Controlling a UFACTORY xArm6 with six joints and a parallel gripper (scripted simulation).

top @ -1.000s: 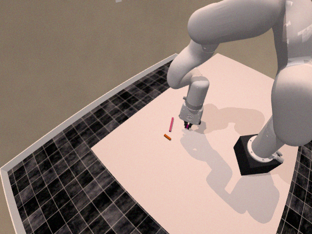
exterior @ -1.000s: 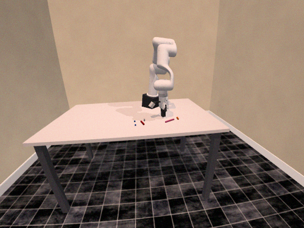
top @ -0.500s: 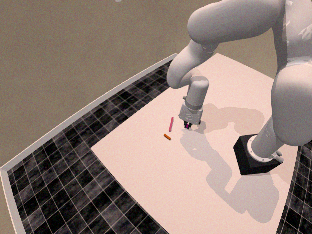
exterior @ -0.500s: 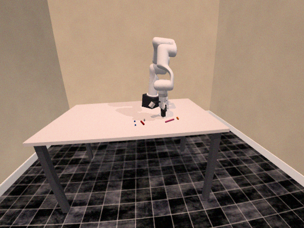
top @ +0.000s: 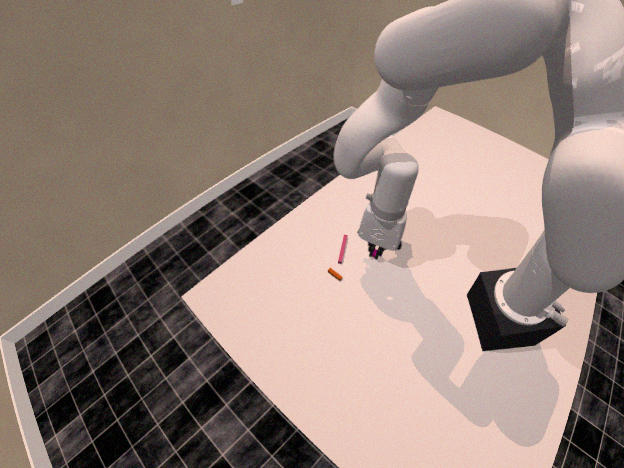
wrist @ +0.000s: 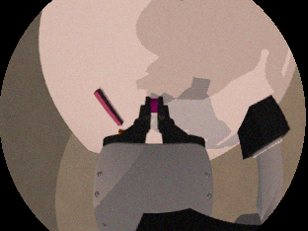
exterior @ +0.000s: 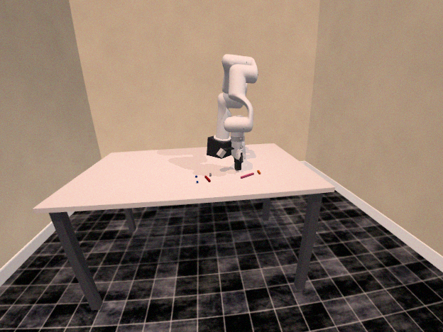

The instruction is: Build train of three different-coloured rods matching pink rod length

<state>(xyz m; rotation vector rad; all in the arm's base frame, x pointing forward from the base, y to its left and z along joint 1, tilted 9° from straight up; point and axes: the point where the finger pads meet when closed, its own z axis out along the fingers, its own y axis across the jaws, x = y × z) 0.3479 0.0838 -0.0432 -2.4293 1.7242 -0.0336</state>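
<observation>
Now: the grey rod 4 cm ahead of my hand, 16 cm to the right of it and 3 cm below it. Also, from my hand: magenta rod 2 cm below; orange rod 3 cm ahead, 12 cm to the left, 3 cm below; pink rod 7 cm ahead, 4 cm to the left, 3 cm below.
</observation>
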